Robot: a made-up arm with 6 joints.
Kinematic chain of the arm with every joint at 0, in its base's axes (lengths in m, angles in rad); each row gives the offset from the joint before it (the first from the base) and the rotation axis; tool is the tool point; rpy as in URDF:
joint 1: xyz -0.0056 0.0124 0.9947 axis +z
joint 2: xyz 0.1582 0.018 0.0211 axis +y
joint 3: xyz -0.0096 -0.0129 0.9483 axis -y
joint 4: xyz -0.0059 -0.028 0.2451 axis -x
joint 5: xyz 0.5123 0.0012 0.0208 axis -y
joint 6: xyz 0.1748 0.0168 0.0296 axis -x
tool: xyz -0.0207 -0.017 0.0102 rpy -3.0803 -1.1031 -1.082
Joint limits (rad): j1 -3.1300..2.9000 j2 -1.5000..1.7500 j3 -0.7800..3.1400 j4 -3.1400..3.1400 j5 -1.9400..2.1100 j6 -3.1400..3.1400
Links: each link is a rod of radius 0.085 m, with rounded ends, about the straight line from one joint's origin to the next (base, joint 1, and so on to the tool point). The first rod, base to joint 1, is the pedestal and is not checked.
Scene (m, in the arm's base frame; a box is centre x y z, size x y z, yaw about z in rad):
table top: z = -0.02
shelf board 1: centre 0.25 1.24 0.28 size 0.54 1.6 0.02 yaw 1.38
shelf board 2: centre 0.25 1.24 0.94 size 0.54 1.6 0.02 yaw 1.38
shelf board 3: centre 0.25 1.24 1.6 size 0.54 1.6 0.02 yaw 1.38
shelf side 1: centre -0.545 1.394 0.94 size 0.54 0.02 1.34 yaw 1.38
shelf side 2: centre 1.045 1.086 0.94 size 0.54 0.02 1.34 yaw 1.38
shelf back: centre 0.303 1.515 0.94 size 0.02 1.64 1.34 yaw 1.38
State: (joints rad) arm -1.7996 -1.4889 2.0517 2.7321 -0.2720 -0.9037
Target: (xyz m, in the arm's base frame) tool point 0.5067 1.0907 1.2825
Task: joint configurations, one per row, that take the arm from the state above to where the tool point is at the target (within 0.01 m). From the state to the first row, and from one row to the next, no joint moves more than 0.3 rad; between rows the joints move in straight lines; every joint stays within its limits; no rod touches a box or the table.
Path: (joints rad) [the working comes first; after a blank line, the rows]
Joints at the target: -2.0338 -0.8716 2.4089 2.7326 -0.2925 -0.9084
Straight joint move there: touches shelf board 2.

1: -1.8121 -1.4283 2.3213 2.7362 -0.3241 -0.9095
2: -1.8247 -1.3676 2.5910 2.7402 -0.3762 -0.9152
3: -1.8372 -1.3070 2.8606 2.7443 -0.4284 -0.9210
4: -1.8498 -1.2463 3.1302 2.7483 -0.4805 -0.9267
5: -1.9739 -0.9992 3.1335 2.7521 -0.4935 -0.9286
6: -2.0981 -0.7521 3.1367 2.7558 -0.5066 -0.9305
7: -2.2222 -0.5049 3.1400 2.7595 -0.5197 -0.9323
8: -2.1594 -0.6271 2.8963 2.7505 -0.4440 -0.9243
9: -2.0966 -0.7493 2.6526 2.7416 -0.3683 -0.9163
10: -2.0338 -0.8716 2.4089 2.7326 -0.2925 -0.9084

